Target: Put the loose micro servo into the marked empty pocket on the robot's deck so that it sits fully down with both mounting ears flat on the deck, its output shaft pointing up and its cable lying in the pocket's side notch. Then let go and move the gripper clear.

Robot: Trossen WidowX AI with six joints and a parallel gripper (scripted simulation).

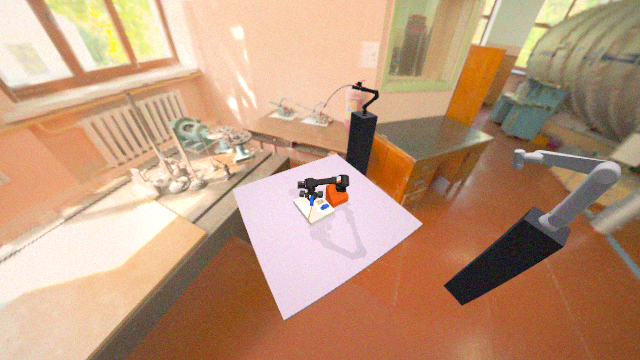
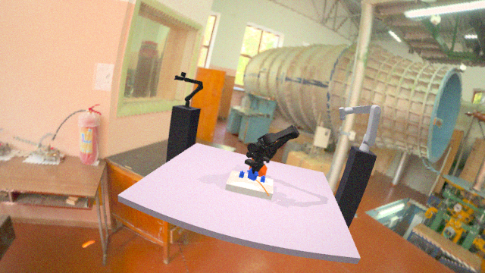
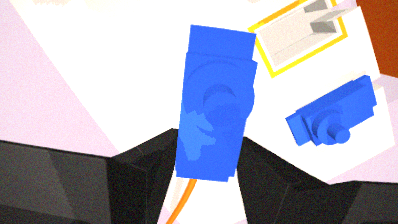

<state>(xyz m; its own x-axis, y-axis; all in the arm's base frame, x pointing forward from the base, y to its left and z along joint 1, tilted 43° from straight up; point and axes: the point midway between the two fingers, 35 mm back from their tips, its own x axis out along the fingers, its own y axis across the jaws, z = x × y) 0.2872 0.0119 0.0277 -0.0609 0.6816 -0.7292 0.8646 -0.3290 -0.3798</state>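
My gripper tip is now 20 mm short of the white robot deck, 10 mm to the left of it and 100 mm above it.
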